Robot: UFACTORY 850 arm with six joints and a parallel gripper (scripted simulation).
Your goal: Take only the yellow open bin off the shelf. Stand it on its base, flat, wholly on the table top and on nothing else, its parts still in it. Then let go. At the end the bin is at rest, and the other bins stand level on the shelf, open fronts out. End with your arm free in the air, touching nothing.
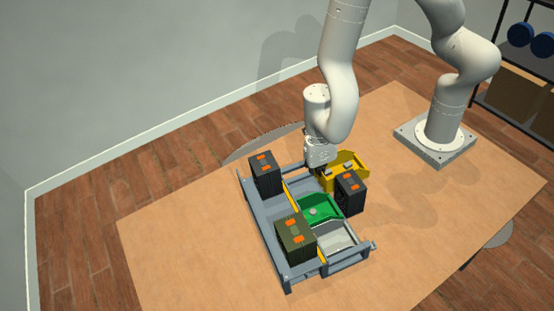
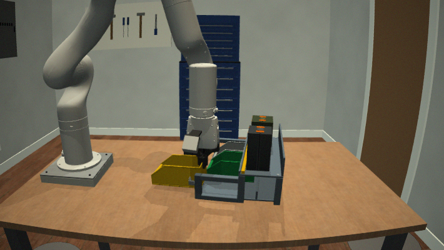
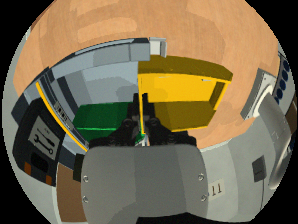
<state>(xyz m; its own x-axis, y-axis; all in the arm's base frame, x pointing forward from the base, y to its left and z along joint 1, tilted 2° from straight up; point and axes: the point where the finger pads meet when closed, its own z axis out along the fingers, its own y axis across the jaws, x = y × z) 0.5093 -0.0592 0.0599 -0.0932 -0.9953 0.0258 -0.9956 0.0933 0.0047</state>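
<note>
Now: the yellow bin 8 cm behind my hand, 4 cm below it and 1 cm to the left of it. Round my hand: grey bin: 22 cm to the left, 11 cm ahead, 6 cm below; then olive box: 21 cm to the left, 20 cm ahead, 5 cm above; then green bin: 10 cm to the left, 9 cm ahead, 6 cm below.
</note>
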